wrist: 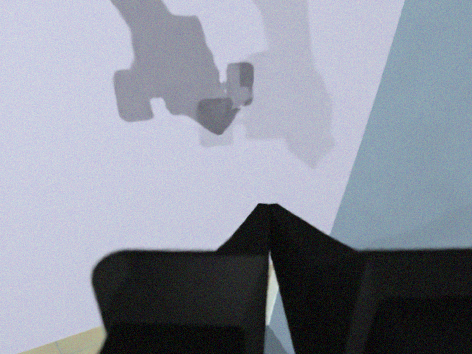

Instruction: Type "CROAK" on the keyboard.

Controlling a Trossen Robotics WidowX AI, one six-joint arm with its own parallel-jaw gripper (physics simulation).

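Frame: origin at the arm's base, x ahead, y left, z up, level; metres.
Seen in the pictures: gripper, fingertip midpoint: (266, 213).
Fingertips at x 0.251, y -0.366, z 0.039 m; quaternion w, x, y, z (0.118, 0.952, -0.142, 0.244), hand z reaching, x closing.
Observation:
A point is followed by its place in that frame.
My gripper (267, 213) {x 0.251, y -0.366, z 0.039 m} is shut, its two black fingertips touching at the lower middle of the wrist view, with nothing between them. It hangs above a pale lavender-white surface (75, 190) {x 0.118, y -0.439, z -0.226 m}. The keyboard does not show in this view, and no keys or letters can be seen. How high the fingertips are above the surface is hard to tell.
Grey overlapping shadows of the arm and gripper fall on the pale surface ahead of the fingertips. A blue-grey area (415, 140) lies beyond the surface's slanting right edge. A tan strip (75, 342) shows at the lower left. A thin pale sliver shows between the finger bases.

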